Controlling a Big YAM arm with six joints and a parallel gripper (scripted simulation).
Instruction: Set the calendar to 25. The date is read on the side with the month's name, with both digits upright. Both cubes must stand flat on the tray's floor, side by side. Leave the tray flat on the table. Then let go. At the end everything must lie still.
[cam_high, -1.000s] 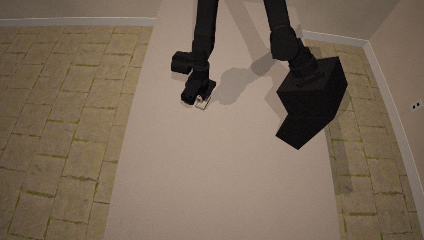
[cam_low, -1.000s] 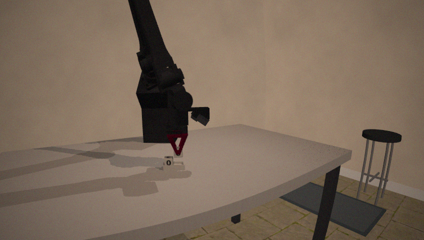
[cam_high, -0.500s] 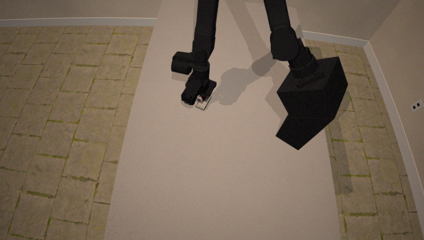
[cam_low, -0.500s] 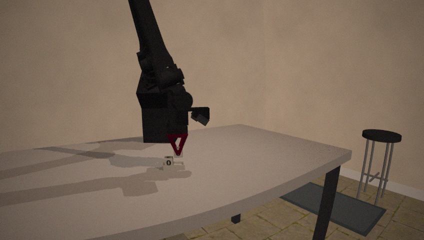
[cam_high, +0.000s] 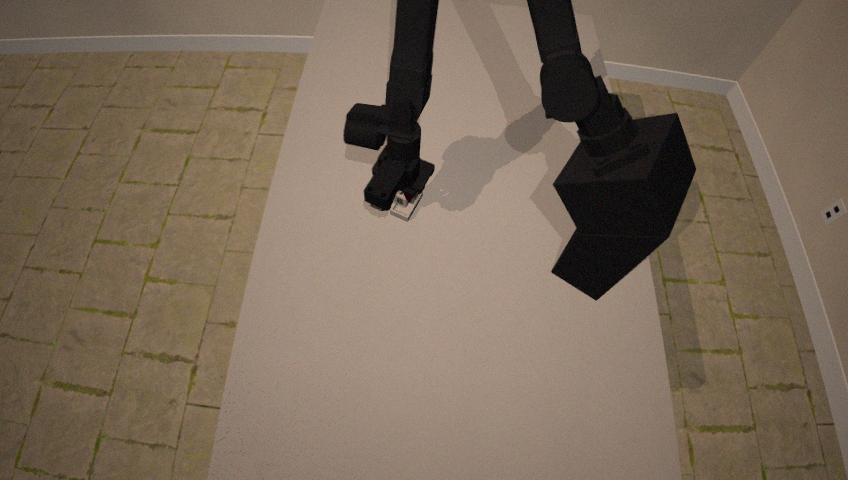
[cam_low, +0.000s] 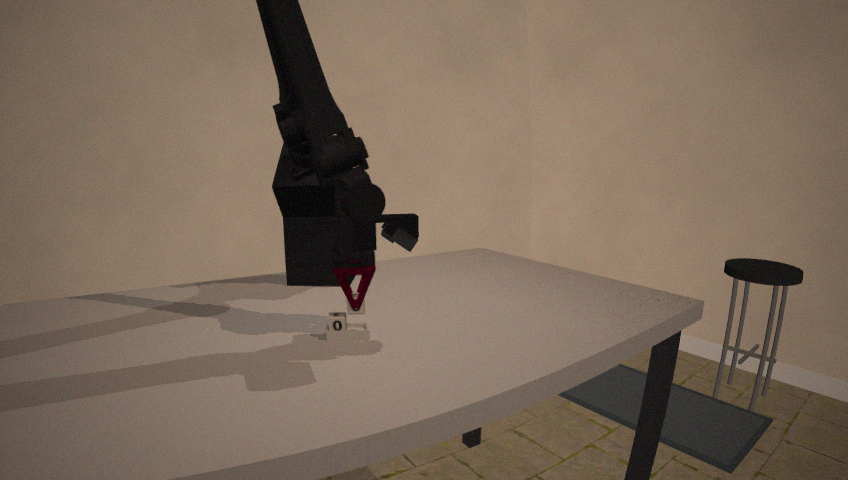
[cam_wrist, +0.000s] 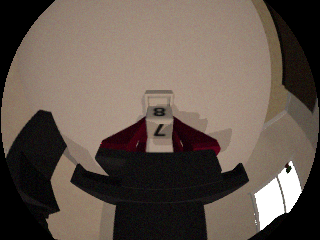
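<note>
Now: the pale tray 5 cm below my hand, 1 cm to the right of it and 1 cm behind it.
</note>
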